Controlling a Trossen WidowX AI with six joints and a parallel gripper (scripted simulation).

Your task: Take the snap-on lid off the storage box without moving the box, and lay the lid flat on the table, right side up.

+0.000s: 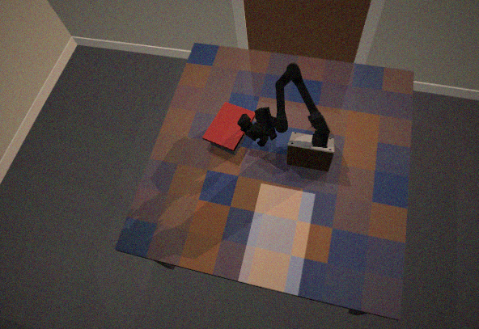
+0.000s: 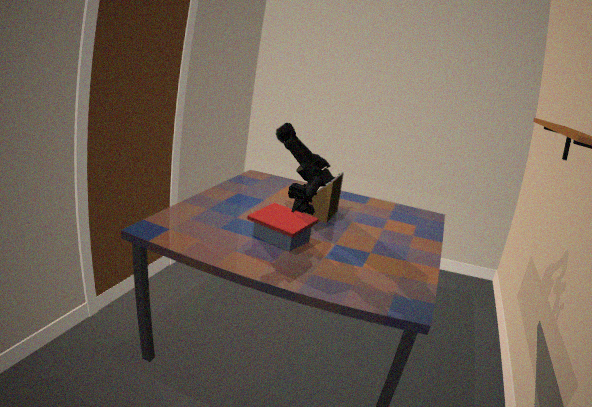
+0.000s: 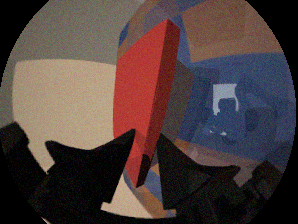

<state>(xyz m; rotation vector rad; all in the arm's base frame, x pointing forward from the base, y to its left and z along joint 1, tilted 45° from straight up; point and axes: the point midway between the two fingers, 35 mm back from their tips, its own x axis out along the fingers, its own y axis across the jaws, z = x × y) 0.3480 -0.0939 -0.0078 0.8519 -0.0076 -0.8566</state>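
My gripper tip is now 7 cm short of the lid and 2 cm to the left of it. From my gripper tip the other things lie so: grey-blue storage box 7 cm ahead, 2 cm to the right, 5 cm below.
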